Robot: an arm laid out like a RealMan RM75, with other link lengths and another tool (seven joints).
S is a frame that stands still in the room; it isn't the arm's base.
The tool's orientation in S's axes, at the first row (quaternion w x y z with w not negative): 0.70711 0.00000 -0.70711 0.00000
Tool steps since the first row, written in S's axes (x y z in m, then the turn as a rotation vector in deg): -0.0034 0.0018 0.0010 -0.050 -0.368 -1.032; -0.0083 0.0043 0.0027 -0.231 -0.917 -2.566; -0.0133 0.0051 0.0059 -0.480 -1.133 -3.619; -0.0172 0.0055 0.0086 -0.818 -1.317 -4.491; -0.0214 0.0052 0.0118 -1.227 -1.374 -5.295; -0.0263 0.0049 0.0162 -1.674 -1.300 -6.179; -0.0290 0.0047 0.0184 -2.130 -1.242 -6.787
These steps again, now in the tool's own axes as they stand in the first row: 0.0010 0.0018 0.0034 -1.032 -0.368 0.050; 0.0027 0.0043 0.0083 -2.566 -0.917 0.231; 0.0059 0.0051 0.0133 -3.619 -1.133 0.480; 0.0086 0.0055 0.0172 -4.491 -1.317 0.818; 0.0118 0.0052 0.0214 -5.295 -1.374 1.227; 0.0162 0.0049 0.0263 -6.179 -1.300 1.674; 0.0184 0.0047 0.0290 -6.787 -1.242 2.130
